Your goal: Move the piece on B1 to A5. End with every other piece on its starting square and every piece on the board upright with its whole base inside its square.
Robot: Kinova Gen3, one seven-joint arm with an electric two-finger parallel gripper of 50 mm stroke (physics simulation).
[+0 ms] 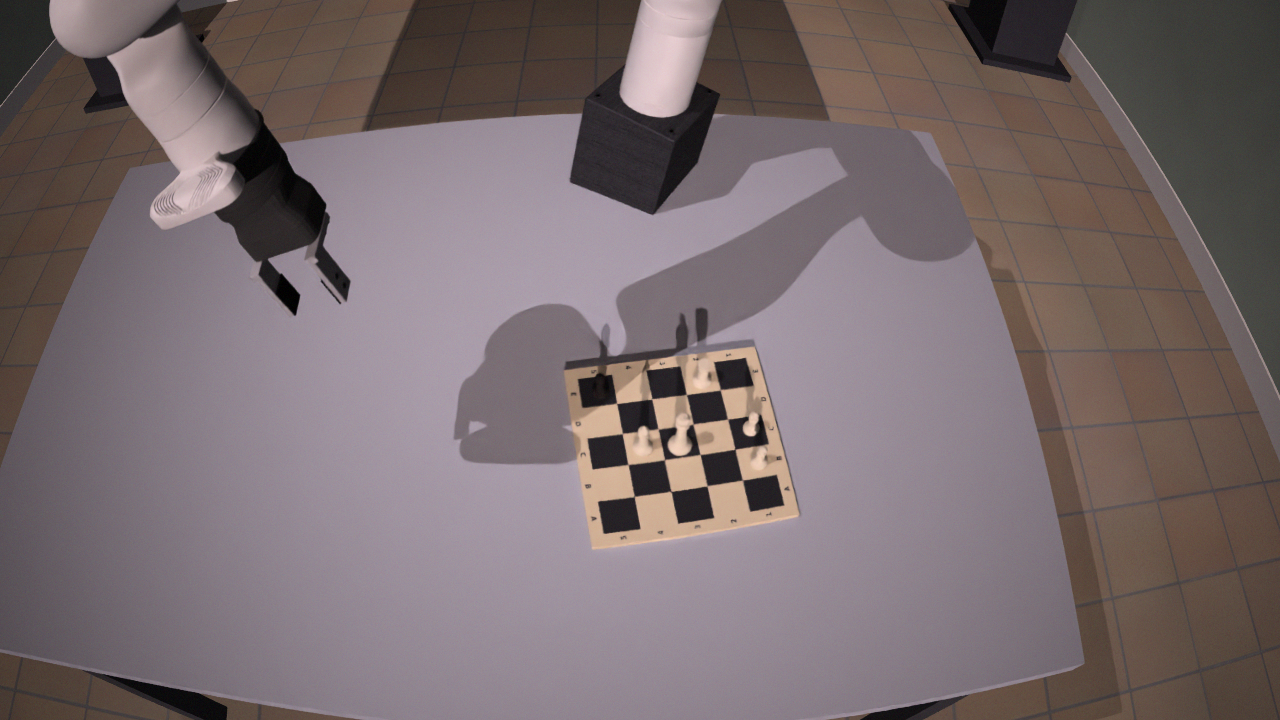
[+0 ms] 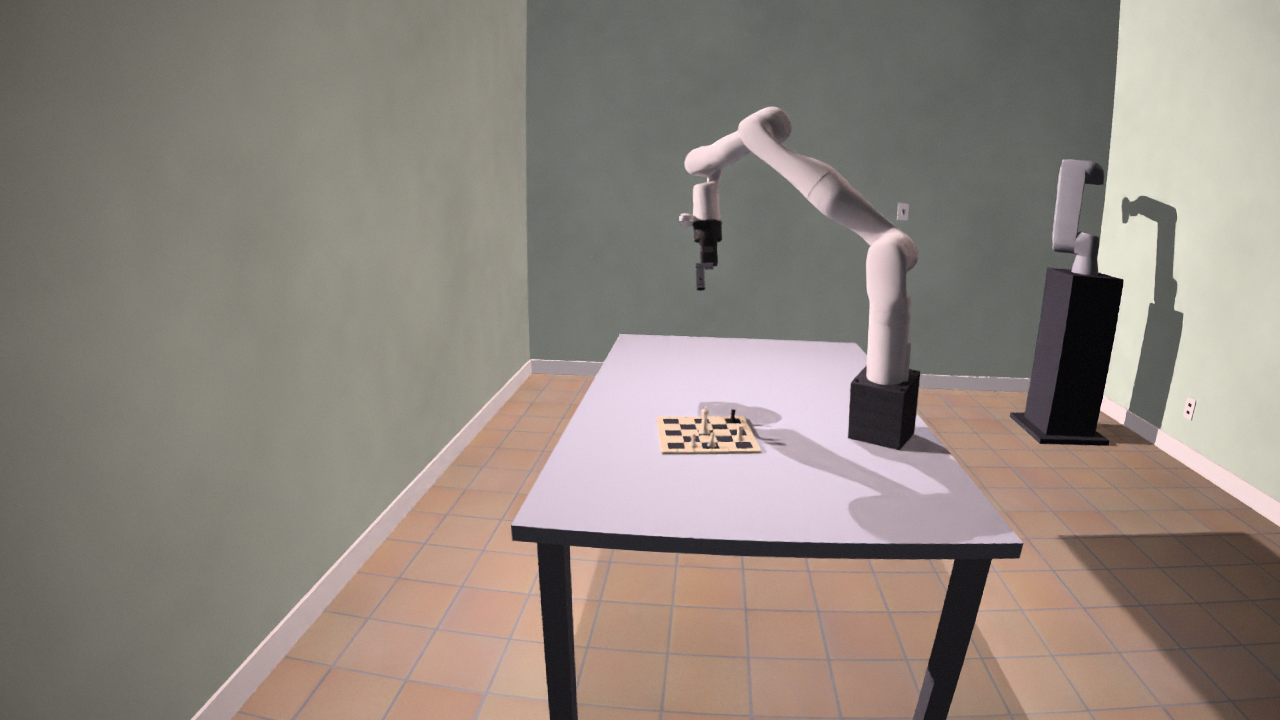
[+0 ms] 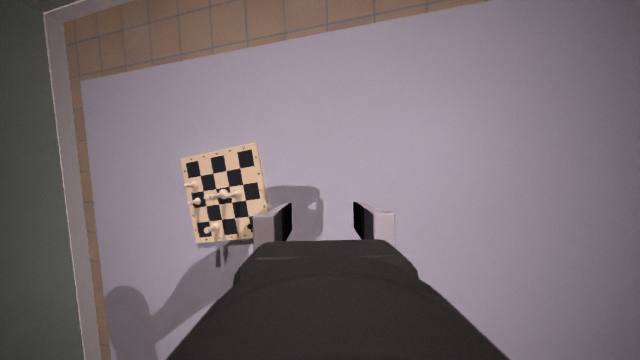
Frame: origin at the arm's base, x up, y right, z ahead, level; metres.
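Where they show: gripper, fingertip midpoint: (image 1: 319,299) (image 2: 700,288) (image 3: 322,216); arm's base at its link origin: (image 1: 654,94) (image 2: 886,376).
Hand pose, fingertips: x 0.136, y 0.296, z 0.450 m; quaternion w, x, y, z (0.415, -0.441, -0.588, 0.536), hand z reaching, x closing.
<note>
Things, the pixels of their top centre, and the offset from my fingertips. "pt": a spot on its surface instead. Level surfaces: height alone.
- white pawn-like piece at its top centre: (image 1: 763,447) (image 2: 693,432) (image 3: 184,185) dy -0.405, dx -0.254, dz -0.011 m
- chessboard at its top centre: (image 1: 679,442) (image 2: 705,432) (image 3: 224,195) dy -0.321, dx -0.286, dz -0.036 m
- dark corner square at a spot on its surface: (image 1: 619,514) (image 3: 245,159) pt dy -0.258, dx -0.286, dz +0.050 m
- C1 at its top centre: (image 1: 755,413) (image 2: 712,432) (image 3: 187,203) dy -0.399, dx -0.254, dz -0.053 m
- C4 at its top centre: (image 1: 644,426) (image 3: 225,196) dy -0.282, dx -0.242, dz -0.030 m
- E2 at its top centre: (image 1: 704,363) (image 2: 740,425) (image 3: 206,230) dy -0.347, dx -0.253, dz -0.114 m
- taller white piece at its top centre: (image 1: 684,414) (image 2: 705,407) (image 3: 204,198) dy -0.321, dx -0.222, dz -0.032 m
- black piece at its top centre: (image 1: 599,375) (image 2: 733,409) dy -0.236, dx -0.254, dz -0.099 m
- pale table at its surface level: dx -0.292 m
A white pawn-like piece (image 1: 759,458) (image 2: 692,442) (image 3: 191,185) stands upright on B1 of the chessboard (image 1: 596,540) (image 2: 707,452) (image 3: 260,181). A5, a dark corner square (image 1: 619,514) (image 3: 245,158), holds no piece. White pieces stand on C1 (image 1: 750,425) (image 2: 712,440) (image 3: 196,201), on C4 (image 1: 642,441), and on E2 (image 1: 702,374) (image 2: 740,432) (image 3: 211,229). A taller white piece (image 1: 681,436) (image 2: 704,421) stands on C3, and a black piece (image 1: 599,386) (image 2: 733,416) on E5. My gripper (image 1: 318,305) (image 2: 700,288) (image 3: 322,216) is open and empty, high above the table and off to the board's 5 side.
The board lies on a pale table (image 1: 358,501) (image 2: 617,501). The arm's black base block (image 1: 617,147) (image 2: 882,410) stands beyond the board's E side. The arm's shadow falls across the E5 corner. Another arm on a black pedestal (image 2: 1074,358) stands away from the table.
</note>
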